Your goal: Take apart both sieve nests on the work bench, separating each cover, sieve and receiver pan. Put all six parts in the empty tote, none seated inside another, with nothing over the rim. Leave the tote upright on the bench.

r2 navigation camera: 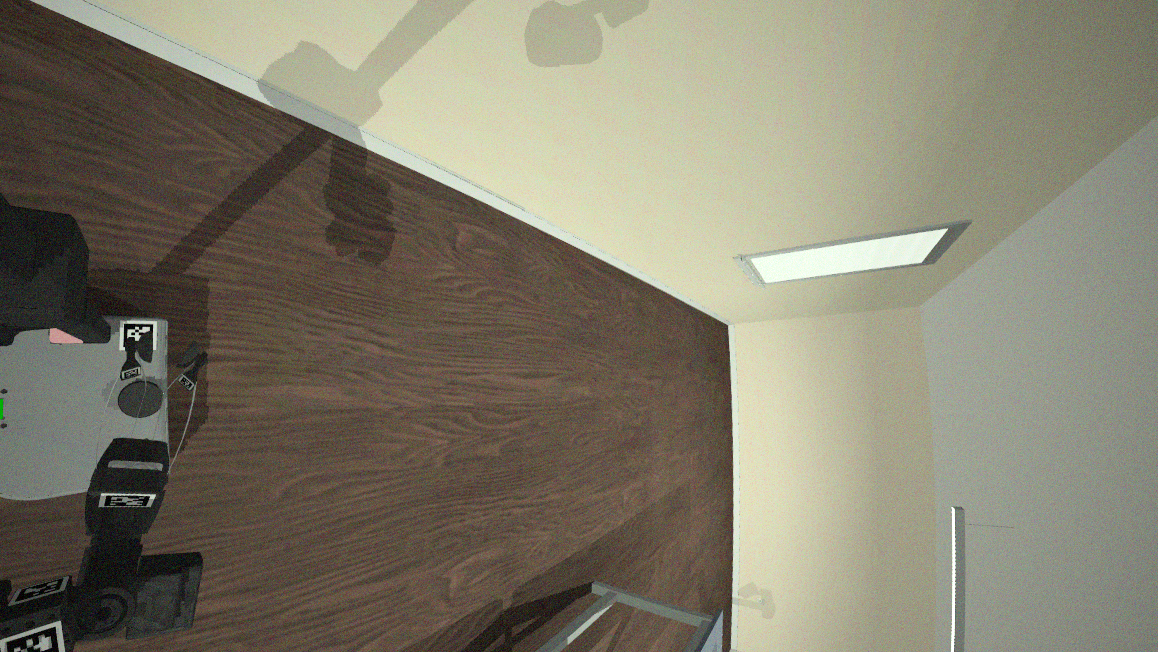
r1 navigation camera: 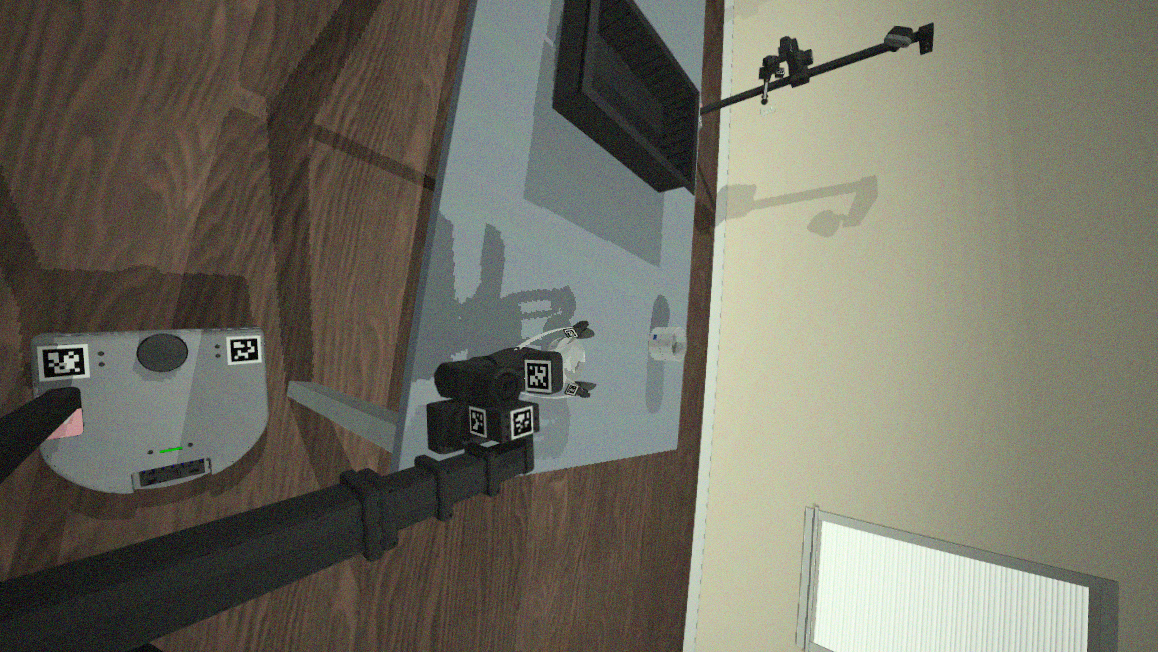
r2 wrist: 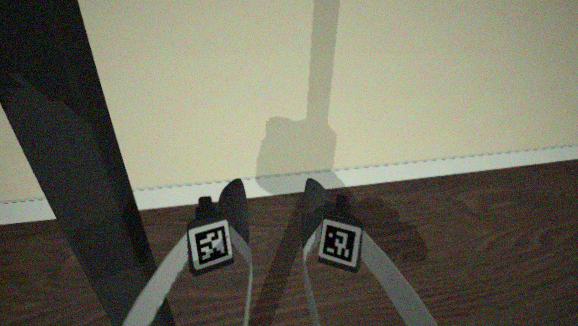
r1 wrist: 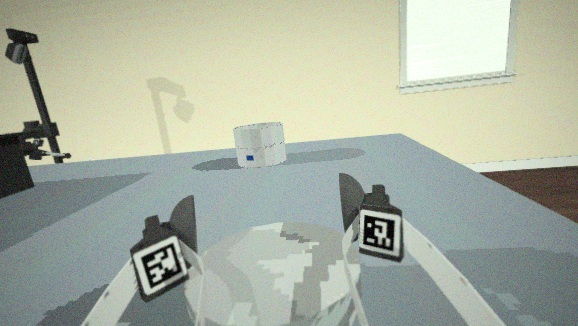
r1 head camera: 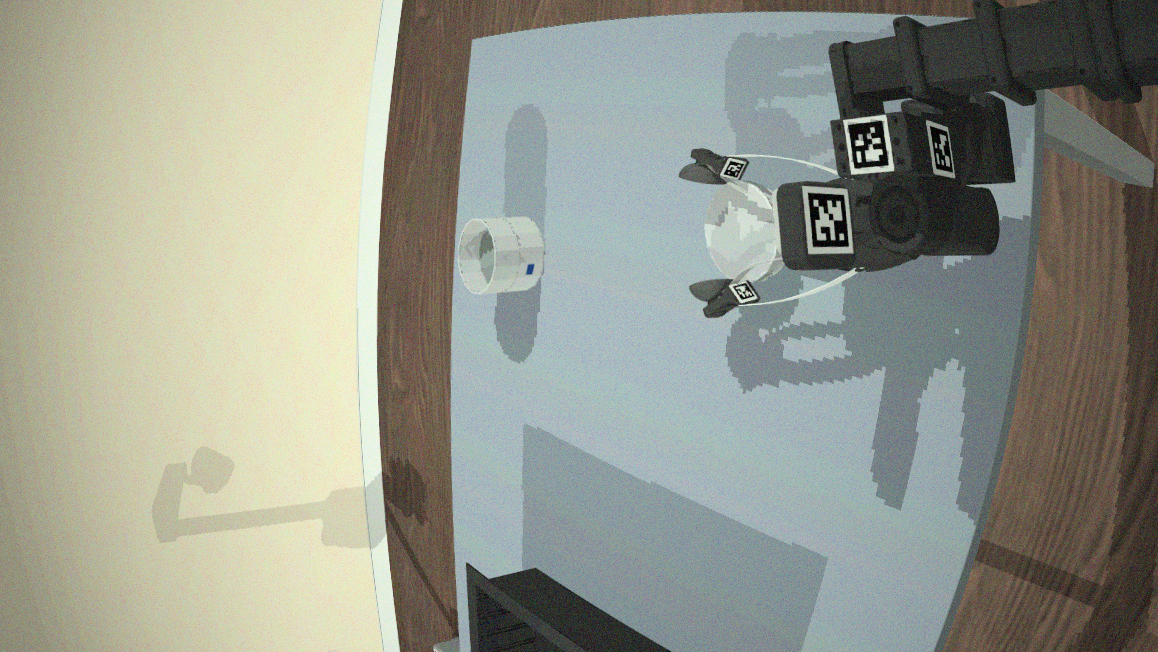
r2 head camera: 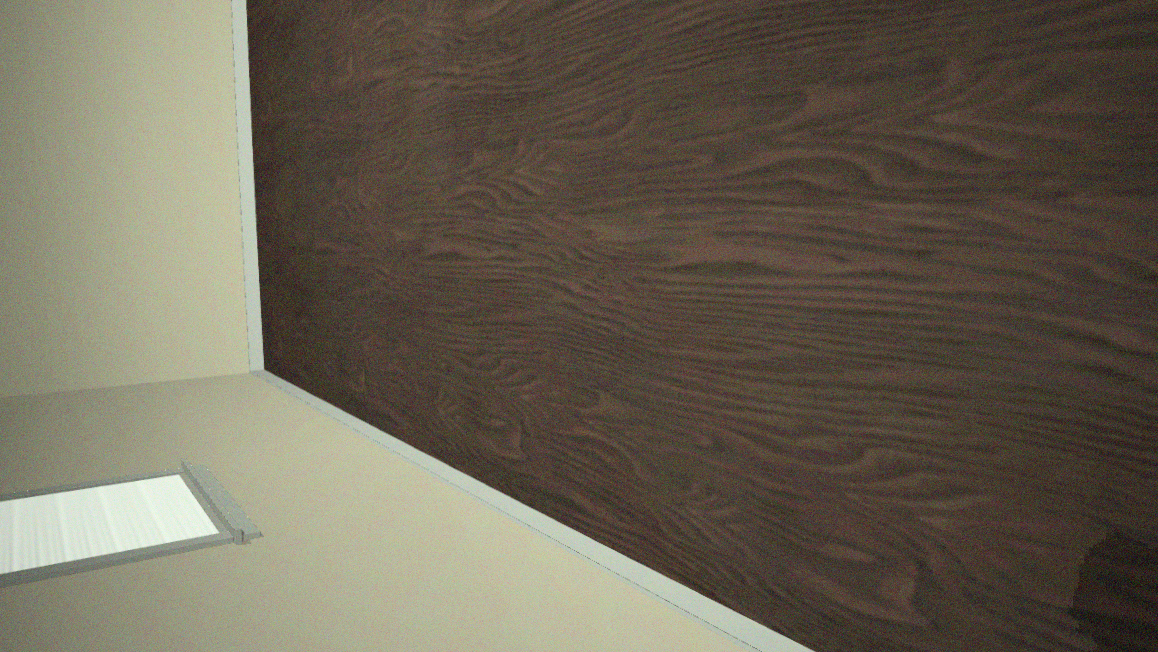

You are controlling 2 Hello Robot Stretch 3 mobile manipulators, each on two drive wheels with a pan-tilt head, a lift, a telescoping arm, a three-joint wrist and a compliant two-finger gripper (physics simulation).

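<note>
r1's gripper (r1 head camera: 706,232) (r1 navigation camera: 583,359) (r1 wrist: 269,212) is shut on a pale, translucent round cover (r1 head camera: 737,230) (r1 navigation camera: 571,354) (r1 wrist: 280,270), held above the grey-blue bench (r1 head camera: 607,364) (r1 navigation camera: 486,161). An open-topped white ring stack (r1 head camera: 514,251) (r1 navigation camera: 667,345) (r1 wrist: 261,145) stands near the bench's wall-side edge, ahead of the fingertips. It has a seam and a blue mark, like a sieve on a pan. The black tote (r1 head camera: 551,603) (r1 navigation camera: 619,133) (r1 wrist: 12,165) stands upright on the bench; I see no parts inside. A second nest does not show. r2's gripper (r2 navigation camera: 168,349) (r2 wrist: 274,202) is open, away from the bench.
r2's mast (r1 navigation camera: 842,60) (r1 wrist: 40,95) rises near the wall beyond the tote. r1's black arm (r1 head camera: 1012,56) (r1 navigation camera: 283,522) reaches over the bench end. A wall (r2 wrist: 450,75) stands ahead of r2's fingers. A bench frame (r2 navigation camera: 656,603) shows at the bottom of r2's navigation view.
</note>
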